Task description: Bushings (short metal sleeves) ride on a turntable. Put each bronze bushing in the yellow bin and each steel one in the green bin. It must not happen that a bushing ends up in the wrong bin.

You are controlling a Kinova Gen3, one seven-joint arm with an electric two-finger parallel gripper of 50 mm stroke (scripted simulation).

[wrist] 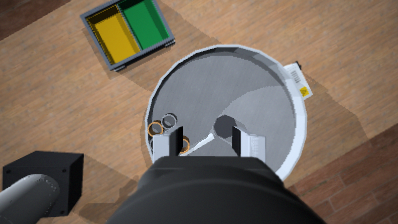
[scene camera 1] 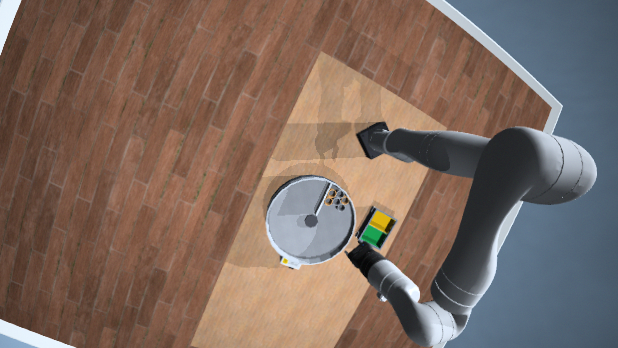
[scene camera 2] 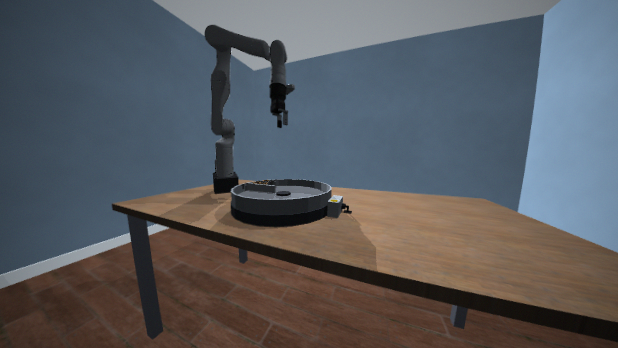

Labels:
same spot on turntable: (scene camera 2: 282, 192) = (wrist: 224, 127)

